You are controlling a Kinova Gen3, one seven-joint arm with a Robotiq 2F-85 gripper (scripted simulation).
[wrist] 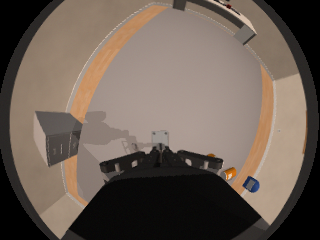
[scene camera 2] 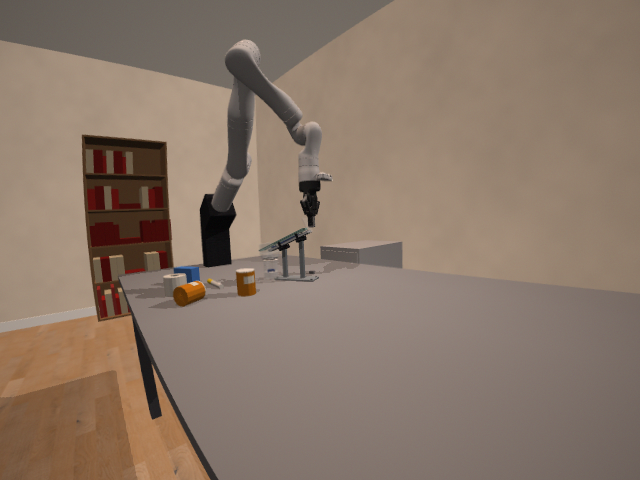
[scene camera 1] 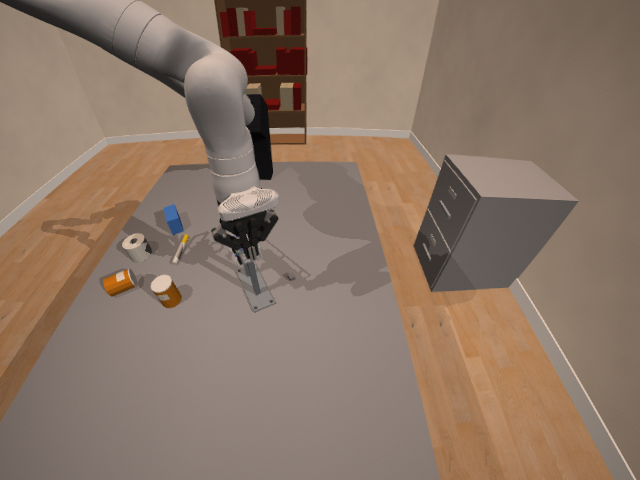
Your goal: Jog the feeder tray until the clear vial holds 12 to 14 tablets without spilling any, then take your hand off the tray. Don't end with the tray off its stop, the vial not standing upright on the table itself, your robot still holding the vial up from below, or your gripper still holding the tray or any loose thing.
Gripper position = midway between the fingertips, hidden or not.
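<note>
My gripper [scene camera 1: 252,257] is there in my sight, and the wrist view gives me the gripper [wrist: 160,148] as well. I also see a feeder tray [scene camera 1: 261,298].
</note>
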